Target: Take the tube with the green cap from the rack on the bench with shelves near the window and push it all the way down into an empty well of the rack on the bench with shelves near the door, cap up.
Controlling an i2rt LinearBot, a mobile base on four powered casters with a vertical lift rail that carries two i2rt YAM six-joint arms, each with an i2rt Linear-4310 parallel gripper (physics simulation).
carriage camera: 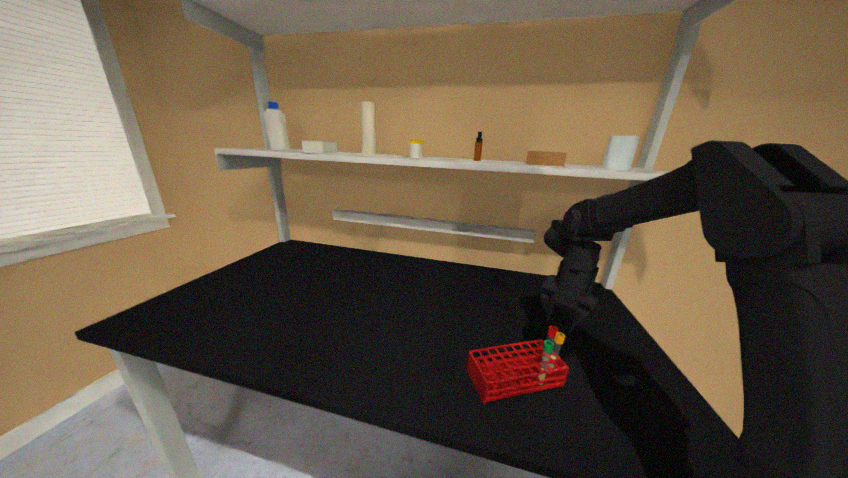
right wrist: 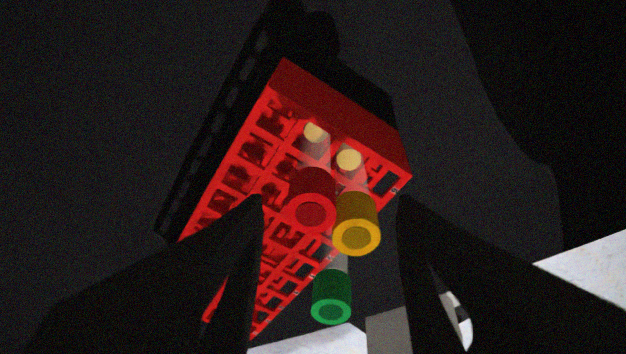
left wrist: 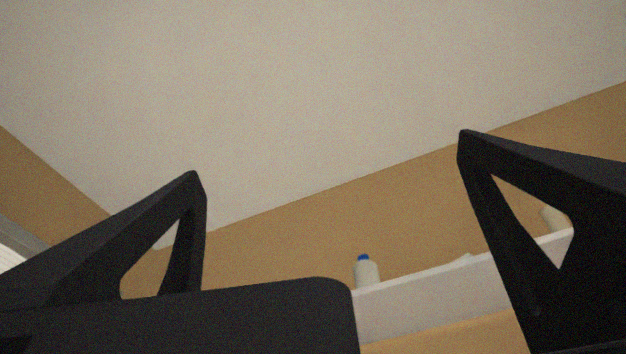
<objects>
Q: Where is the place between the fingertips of my right gripper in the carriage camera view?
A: At 558, 325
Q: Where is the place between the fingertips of my right gripper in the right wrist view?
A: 330, 209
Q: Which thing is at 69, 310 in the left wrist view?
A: My left gripper.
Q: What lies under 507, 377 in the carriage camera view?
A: A red tube rack.
</objects>
